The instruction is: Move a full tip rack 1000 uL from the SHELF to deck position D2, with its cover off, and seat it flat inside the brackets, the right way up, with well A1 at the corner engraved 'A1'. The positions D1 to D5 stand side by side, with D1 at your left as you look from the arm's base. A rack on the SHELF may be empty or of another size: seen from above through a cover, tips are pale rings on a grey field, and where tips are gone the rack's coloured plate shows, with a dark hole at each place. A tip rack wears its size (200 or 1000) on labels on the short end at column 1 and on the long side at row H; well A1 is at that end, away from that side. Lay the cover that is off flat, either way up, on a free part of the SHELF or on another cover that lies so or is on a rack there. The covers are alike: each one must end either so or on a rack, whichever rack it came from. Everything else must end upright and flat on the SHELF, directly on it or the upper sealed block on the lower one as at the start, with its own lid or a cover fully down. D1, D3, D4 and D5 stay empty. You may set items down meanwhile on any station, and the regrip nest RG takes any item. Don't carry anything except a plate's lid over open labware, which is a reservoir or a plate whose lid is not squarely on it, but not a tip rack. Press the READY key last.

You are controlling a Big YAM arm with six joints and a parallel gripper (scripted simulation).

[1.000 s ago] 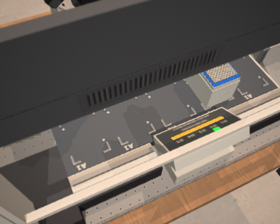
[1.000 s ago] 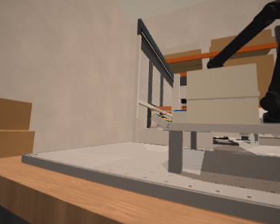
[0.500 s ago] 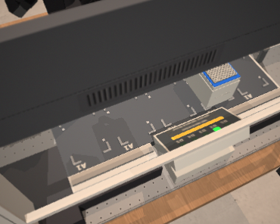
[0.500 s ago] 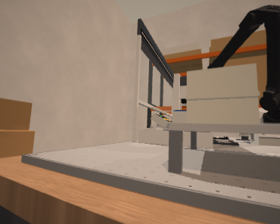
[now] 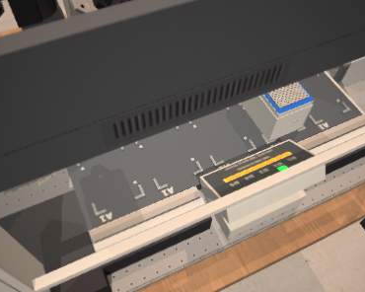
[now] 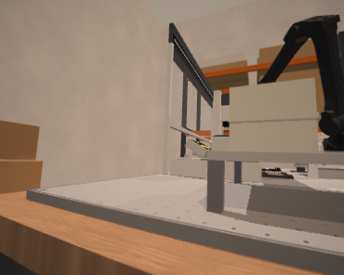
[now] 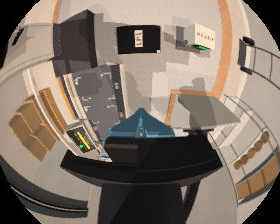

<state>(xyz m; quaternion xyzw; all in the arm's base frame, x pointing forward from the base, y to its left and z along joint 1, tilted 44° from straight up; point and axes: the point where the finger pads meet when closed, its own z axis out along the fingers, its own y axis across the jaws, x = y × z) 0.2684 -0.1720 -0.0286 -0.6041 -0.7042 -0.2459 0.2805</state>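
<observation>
Right now the green key is 160 mm below my hand, 160 mm behind it and 140 mm to the right of it. The rest, counted from my hand: clear rack cover (720 mm to the left, 160 mm below, 20 mm behind); then frame post (610 mm to the left, 280 mm ahead); then blue tip rack (410 mm to the left, 120 mm ahead, 110 mm below).
</observation>
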